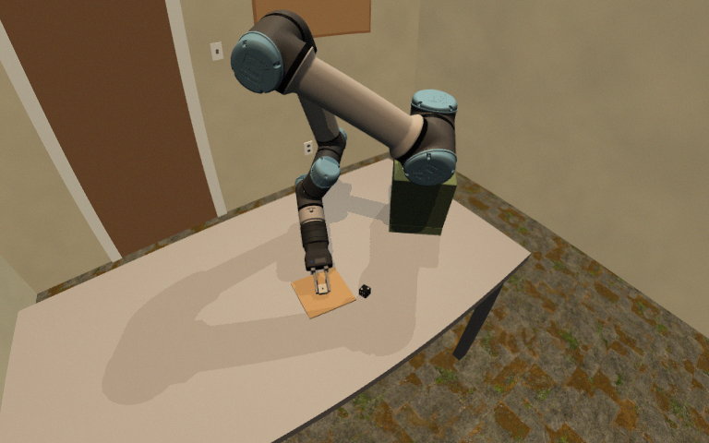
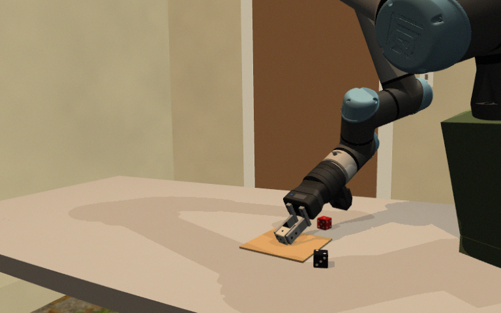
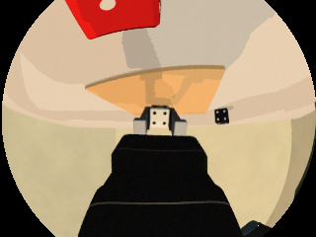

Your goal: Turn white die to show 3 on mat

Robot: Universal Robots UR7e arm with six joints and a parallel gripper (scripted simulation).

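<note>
Right now my hand is 2 cm above the orange mat. Also, from my hand: white die 1 cm to the left; black die 10 cm behind, 6 cm to the left, 1 cm below; red die 14 cm to the right, 2 cm behind, 1 cm below.
</note>
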